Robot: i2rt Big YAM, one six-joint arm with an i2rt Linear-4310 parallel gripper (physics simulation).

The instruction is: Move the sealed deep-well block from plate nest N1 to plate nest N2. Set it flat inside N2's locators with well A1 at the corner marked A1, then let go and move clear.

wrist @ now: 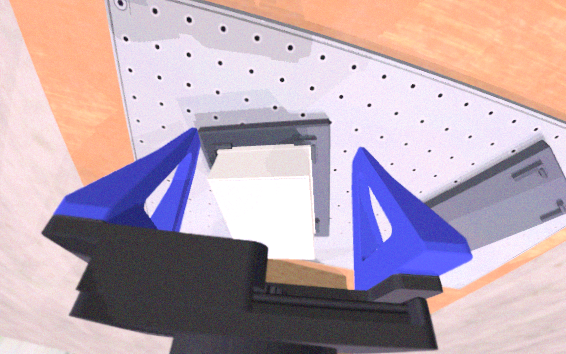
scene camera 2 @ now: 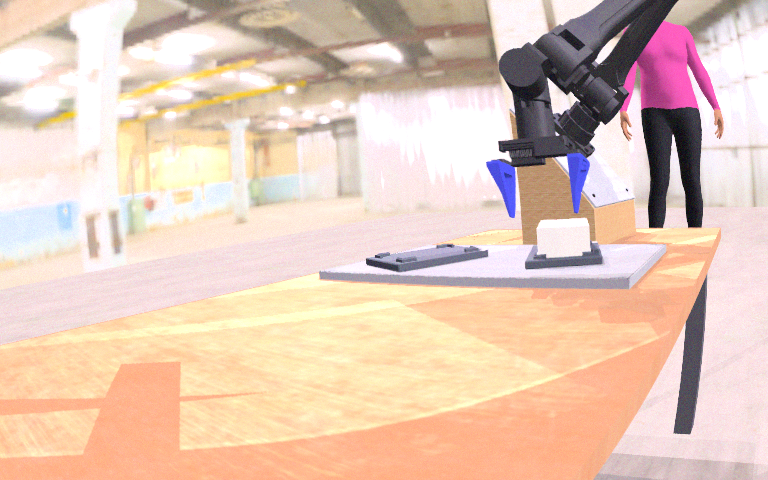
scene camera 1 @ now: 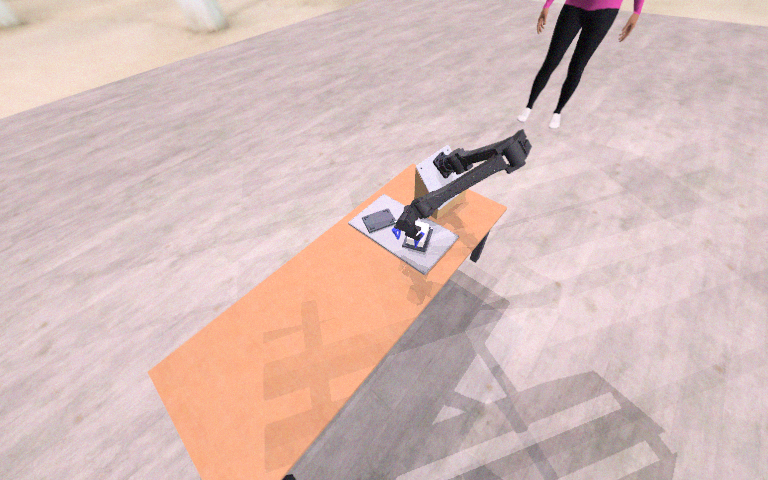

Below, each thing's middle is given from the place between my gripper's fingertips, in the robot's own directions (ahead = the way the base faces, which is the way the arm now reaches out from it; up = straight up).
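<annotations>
There is the white block [scene camera 2: 567, 237], and my gripper is 10 mm to the left of it. The gripper is also 110 mm past the block and 40 mm above it.
</annotations>
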